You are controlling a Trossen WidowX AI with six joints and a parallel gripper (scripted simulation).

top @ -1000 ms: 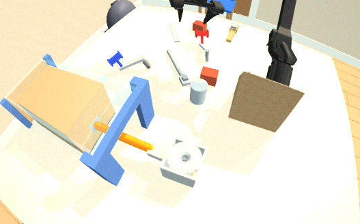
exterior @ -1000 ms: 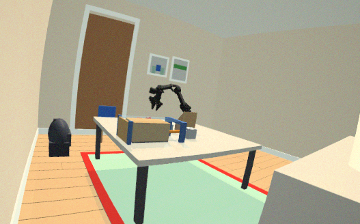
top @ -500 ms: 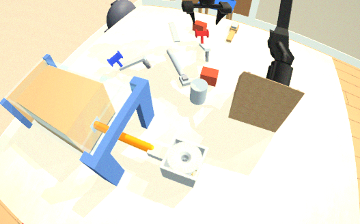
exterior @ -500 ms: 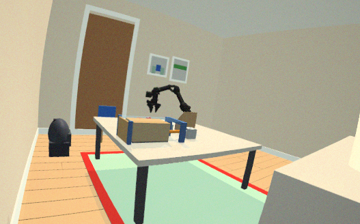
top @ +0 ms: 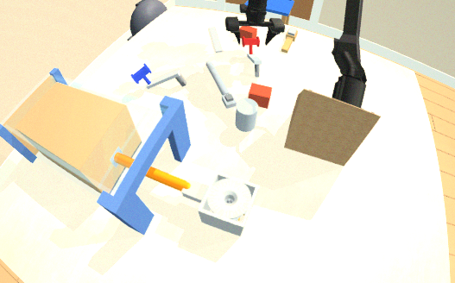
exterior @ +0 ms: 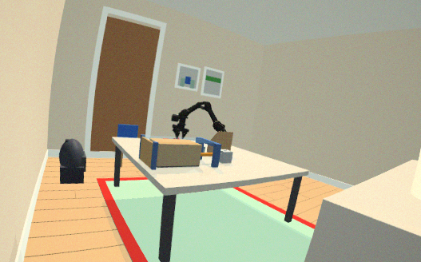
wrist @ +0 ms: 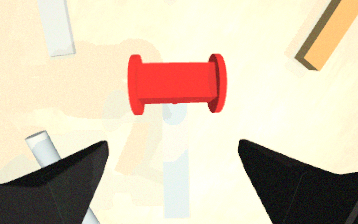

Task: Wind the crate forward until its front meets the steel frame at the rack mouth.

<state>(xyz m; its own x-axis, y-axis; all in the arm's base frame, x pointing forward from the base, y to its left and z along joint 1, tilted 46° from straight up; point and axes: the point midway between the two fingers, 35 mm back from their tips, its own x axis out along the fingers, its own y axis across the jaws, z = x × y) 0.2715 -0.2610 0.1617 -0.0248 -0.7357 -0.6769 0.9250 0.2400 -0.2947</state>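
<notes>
The winch handle is 10 mm behind my gripper tip, 10 mm to the left of it and 40 mm below it. The rest, counted from my gripper tip: wooden tool (120 mm behind, 210 mm to the right, 50 mm below); then red spool-shaped grip (10 mm ahead, 30 mm to the right, 30 mm below); then grey bar (170 mm ahead, 100 mm to the right, 70 mm below).
</notes>
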